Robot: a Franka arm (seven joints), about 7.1 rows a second.
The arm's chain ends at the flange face. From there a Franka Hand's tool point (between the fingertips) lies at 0.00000 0.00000 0.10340 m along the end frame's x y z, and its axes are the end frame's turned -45 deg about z.
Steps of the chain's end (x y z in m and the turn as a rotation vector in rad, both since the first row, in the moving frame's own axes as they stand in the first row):
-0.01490 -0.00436 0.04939 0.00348 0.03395 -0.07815
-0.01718 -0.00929 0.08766 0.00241 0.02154 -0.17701
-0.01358 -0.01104 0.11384 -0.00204 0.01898 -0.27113
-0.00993 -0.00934 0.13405 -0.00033 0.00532 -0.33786
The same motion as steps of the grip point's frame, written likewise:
-0.00463 -0.01150 0.04933 -0.02155 0.02647 -0.07815
-0.00371 -0.01748 0.08764 -0.01353 0.01694 -0.17701
-0.00037 -0.01606 0.11382 -0.01486 0.01198 -0.27113
0.00001 -0.01328 0.13405 -0.00400 0.00353 -0.33786

